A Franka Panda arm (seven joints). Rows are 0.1 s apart.
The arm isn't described. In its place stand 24 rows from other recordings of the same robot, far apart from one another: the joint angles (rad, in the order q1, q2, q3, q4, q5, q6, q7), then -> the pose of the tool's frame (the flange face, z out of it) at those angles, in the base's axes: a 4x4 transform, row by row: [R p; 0 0 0 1], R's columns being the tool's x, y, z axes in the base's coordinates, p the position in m.
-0.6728, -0.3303, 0.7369, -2.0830, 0.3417, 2.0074, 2.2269 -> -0.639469 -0.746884 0.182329 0.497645; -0.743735 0.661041 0.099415 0.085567; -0.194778 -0.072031 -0.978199 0.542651; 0 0 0 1
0.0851, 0.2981, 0.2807, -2.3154, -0.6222, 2.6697, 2.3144 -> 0.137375 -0.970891 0.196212 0.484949; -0.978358 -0.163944 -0.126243 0.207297; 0.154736 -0.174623 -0.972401 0.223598; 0 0 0 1
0.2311, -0.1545, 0.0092, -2.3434, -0.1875, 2.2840, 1.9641 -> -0.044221 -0.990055 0.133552 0.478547; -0.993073 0.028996 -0.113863 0.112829; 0.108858 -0.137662 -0.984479 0.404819; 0 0 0 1
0.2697, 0.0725, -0.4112, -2.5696, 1.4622, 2.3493, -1.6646 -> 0.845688 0.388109 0.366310 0.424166; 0.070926 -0.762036 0.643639 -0.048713; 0.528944 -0.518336 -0.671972 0.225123; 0 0 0 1
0.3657, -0.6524, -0.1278, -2.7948, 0.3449, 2.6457, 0.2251 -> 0.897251 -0.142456 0.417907 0.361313; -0.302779 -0.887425 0.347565 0.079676; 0.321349 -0.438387 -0.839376 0.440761; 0 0 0 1
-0.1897, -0.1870, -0.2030, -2.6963, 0.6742, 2.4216, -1.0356 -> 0.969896 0.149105 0.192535 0.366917; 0.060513 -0.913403 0.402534 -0.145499; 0.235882 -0.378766 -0.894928 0.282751; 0 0 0 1
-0.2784, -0.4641, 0.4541, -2.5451, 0.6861, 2.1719, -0.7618 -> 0.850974 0.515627 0.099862 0.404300; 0.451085 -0.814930 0.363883 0.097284; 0.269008 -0.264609 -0.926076 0.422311; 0 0 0 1
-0.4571, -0.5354, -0.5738, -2.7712, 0.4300, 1.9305, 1.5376 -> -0.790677 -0.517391 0.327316 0.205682; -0.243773 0.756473 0.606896 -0.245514; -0.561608 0.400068 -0.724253 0.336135; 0 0 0 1
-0.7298, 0.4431, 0.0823, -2.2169, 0.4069, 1.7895, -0.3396 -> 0.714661 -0.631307 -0.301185 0.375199; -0.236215 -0.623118 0.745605 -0.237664; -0.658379 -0.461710 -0.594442 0.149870; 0 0 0 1
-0.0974, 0.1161, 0.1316, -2.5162, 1.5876, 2.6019, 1.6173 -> -0.884254 -0.225761 0.408810 0.444794; 0.034303 0.841623 0.538975 -0.004012; -0.465744 0.490615 -0.736465 0.222624; 0 0 0 1
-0.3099, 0.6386, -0.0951, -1.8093, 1.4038, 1.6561, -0.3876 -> 0.806591 -0.510027 0.298805 0.602033; -0.372377 -0.045838 0.926949 -0.146984; -0.459072 -0.858936 -0.226895 0.206077; 0 0 0 1
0.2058, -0.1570, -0.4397, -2.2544, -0.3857, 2.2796, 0.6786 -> 0.754166 -0.641635 0.139778 0.496867; -0.596992 -0.758571 -0.261094 -0.132506; 0.273559 0.113462 -0.955140 0.440180; 0 0 0 1
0.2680, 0.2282, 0.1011, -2.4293, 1.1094, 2.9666, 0.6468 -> 0.250254 -0.920040 0.301495 0.475323; -0.939591 -0.155671 0.304854 0.119773; -0.233544 -0.359573 -0.903418 0.227122; 0 0 0 1
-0.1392, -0.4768, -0.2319, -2.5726, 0.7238, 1.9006, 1.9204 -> -0.797815 -0.581176 0.160392 0.368350; -0.329433 0.643034 0.691362 -0.091650; -0.504941 0.498740 -0.704481 0.424738; 0 0 0 1
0.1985, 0.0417, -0.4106, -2.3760, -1.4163, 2.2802, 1.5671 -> 0.694088 -0.697379 0.178619 0.483258; -0.293026 -0.500324 -0.814747 -0.128423; 0.657554 0.513166 -0.551619 0.309667; 0 0 0 1
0.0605, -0.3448, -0.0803, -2.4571, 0.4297, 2.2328, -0.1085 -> 0.979130 -0.123333 0.161533 0.444268; -0.173843 -0.919970 0.351333 0.003087; 0.105274 -0.372082 -0.922211 0.437624; 0 0 0 1
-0.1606, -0.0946, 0.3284, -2.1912, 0.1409, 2.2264, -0.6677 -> 0.718188 0.686581 0.113191 0.519073; 0.679065 -0.727042 0.101398 0.094845; 0.151913 0.004041 -0.988386 0.436728; 0 0 0 1
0.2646, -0.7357, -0.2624, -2.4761, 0.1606, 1.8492, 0.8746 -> 0.665817 -0.742679 0.071521 0.345144; -0.718819 -0.612813 0.328268 0.000278; -0.199969 -0.269977 -0.941873 0.536468; 0 0 0 1
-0.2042, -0.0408, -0.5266, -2.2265, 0.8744, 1.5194, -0.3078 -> 0.823884 -0.526726 0.209224 0.396781; -0.415977 -0.311254 0.854450 -0.242270; -0.384939 -0.791000 -0.475543 0.391299; 0 0 0 1
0.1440, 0.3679, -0.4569, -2.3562, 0.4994, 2.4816, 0.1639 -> 0.620220 -0.778812 -0.093694 0.459432; -0.760149 -0.626208 0.173312 -0.163642; -0.193650 -0.036270 -0.980400 0.174635; 0 0 0 1
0.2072, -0.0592, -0.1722, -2.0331, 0.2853, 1.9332, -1.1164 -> 0.506334 0.861572 -0.036319 0.533061; 0.834642 -0.479050 0.271816 0.036820; 0.216790 -0.167943 -0.961664 0.470372; 0 0 0 1
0.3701, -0.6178, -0.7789, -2.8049, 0.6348, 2.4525, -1.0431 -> 0.847868 0.339166 0.407537 0.345657; 0.017414 -0.786035 0.617937 -0.116695; 0.529922 -0.516832 -0.672360 0.348014; 0 0 0 1
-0.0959, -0.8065, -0.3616, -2.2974, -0.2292, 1.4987, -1.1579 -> 0.699809 0.714172 -0.015001 0.251625; 0.714152 -0.699013 0.036981 -0.194420; 0.015925 -0.036593 -0.999203 0.595010; 0 0 0 1
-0.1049, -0.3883, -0.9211, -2.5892, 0.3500, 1.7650, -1.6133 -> 0.794652 0.577112 0.188335 0.223430; 0.278201 -0.621941 0.731979 -0.277389; 0.539567 -0.529274 -0.654780 0.325509; 0 0 0 1
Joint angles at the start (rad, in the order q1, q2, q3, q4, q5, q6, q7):
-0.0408 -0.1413 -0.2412 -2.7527 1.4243 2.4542 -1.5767
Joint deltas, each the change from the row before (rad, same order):
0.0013 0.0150 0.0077 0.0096 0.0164 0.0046 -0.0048
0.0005 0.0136 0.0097 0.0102 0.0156 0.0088 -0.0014
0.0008 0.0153 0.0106 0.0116 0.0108 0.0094 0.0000
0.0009 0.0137 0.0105 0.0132 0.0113 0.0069 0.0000
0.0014 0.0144 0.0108 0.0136 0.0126 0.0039 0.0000
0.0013 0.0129 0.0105 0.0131 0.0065 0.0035 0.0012
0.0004 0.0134 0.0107 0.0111 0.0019 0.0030 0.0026
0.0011 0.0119 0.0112 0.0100 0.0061 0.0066 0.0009
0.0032 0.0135 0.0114 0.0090 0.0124 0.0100 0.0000
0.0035 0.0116 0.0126 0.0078 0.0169 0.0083 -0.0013
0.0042 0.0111 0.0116 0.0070 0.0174 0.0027 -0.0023
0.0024 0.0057 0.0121 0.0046 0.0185 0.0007 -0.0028
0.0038 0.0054 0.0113 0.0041 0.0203 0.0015 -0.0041
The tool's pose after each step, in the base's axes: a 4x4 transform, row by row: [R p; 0 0 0 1], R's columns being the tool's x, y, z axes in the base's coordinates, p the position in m. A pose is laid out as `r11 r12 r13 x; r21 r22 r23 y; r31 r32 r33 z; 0 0 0 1`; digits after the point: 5 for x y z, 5 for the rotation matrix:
0.85722 0.19395 0.47702 0.36181; -0.11033 -0.83567 0.53803 -0.09872; 0.50299 -0.51385 -0.69496 0.24478; 0 0 0 1
0.85765 0.18678 0.47911 0.36541; -0.11440 -0.83905 0.53189 -0.09748; 0.50134 -0.51099 -0.69824 0.24331; 0 0 0 1
0.85938 0.18220 0.47777 0.36949; -0.11377 -0.84281 0.52605 -0.09594; 0.49851 -0.50643 -0.70357 0.24160; 0 0 0 1
0.85944 0.18011 0.47845 0.37439; -0.11353 -0.84528 0.52213 -0.09409; 0.49846 -0.50306 -0.70602 0.24092; 0 0 0 1
0.85954 0.17913 0.47865 0.37950; -0.11396 -0.84581 0.52118 -0.09142; 0.49820 -0.50252 -0.70659 0.24000; 0 0 0 1
0.86019 0.18173 0.47649 0.38452; -0.10985 -0.84639 0.52111 -0.08865; 0.49800 -0.50060 -0.70809 0.23941; 0 0 0 1
0.86285 0.18479 0.47046 0.38863; -0.10326 -0.84670 0.52195 -0.08577; 0.49479 -0.49895 -0.71150 0.23791; 0 0 0 1
0.86451 0.18601 0.46694 0.39241; -0.09849 -0.84829 0.52029 -0.08271; 0.49288 -0.49578 -0.71503 0.23659; 0 0 0 1
0.86667 0.18276 0.46421 0.39564; -0.09740 -0.85059 0.51673 -0.07900; 0.48929 -0.49305 -0.71938 0.23425; 0 0 0 1
0.86783 0.17989 0.46314 0.39861; -0.09852 -0.85135 0.51527 -0.07426; 0.48699 -0.49280 -0.72111 0.23219; 0 0 0 1
0.86889 0.17967 0.46124 0.40130; -0.09970 -0.84918 0.51861 -0.06871; 0.48485 -0.49660 -0.71993 0.22995; 0 0 0 1
0.86817 0.18036 0.46233 0.40341; -0.10288 -0.84597 0.52321 -0.06319; 0.48548 -0.50180 -0.71589 0.22905; 0 0 0 1
0.86721 0.18087 0.46394 0.40526; -0.10633 -0.84296 0.52737 -0.05746; 0.48647 -0.50667 -0.71178 0.22809; 0 0 0 1

